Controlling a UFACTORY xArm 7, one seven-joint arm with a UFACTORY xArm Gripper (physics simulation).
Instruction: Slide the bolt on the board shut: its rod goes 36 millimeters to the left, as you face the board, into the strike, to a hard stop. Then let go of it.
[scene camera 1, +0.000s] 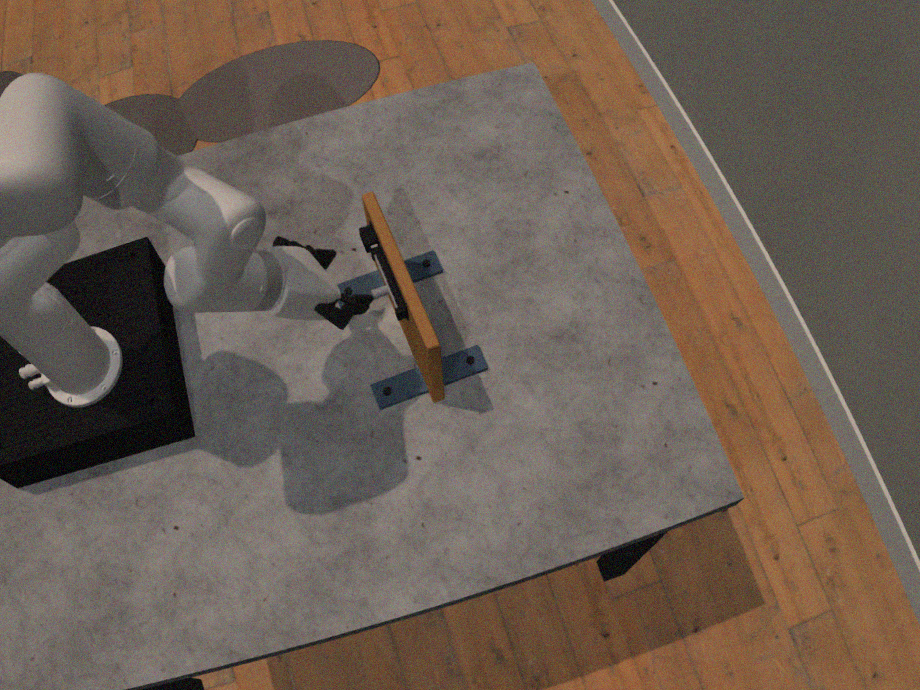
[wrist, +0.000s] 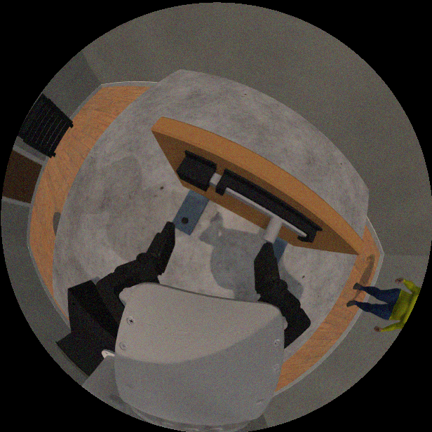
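Seen in the pictures: gripper, fingertip midpoint: (scene camera 1: 348, 281); arm's base at its link origin: (scene camera 1: 84, 367).
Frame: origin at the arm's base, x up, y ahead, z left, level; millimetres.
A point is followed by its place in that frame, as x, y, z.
Note:
The orange board (scene camera 1: 418, 326) @[85, 471, -162] (wrist: 280, 176) stands upright on blue feet, with the bolt on the side facing the arm. The grey rod (wrist: 252, 206) spans the gap between its black guide and the black strike (scene camera 1: 367, 236) @[61, 455, 8] (wrist: 196, 172) at the left; its left end meets the strike, and how deep it sits inside is hidden. The bolt's round grey handle (scene camera 1: 379, 291) @[57, 444, -79] (wrist: 272, 229) sticks out toward my gripper. My gripper (scene camera 1: 351, 279) @[39, 410, -39] (wrist: 217, 243) is open and empty. Its right fingertip is at the handle's outer end, touching or very close; its left fingertip stands well apart.
The blue feet (scene camera 1: 468, 361) @[-85, 540, -158] (wrist: 187, 217) reach out on both sides of the board on the grey table (scene camera 1: 564, 445) @[-97, 621, -326] (wrist: 125, 165). The arm's black base block (scene camera 1: 159, 386) @[0, 108, -73] stands behind the gripper. A figure in a yellow top (wrist: 404, 305) is off to the right.

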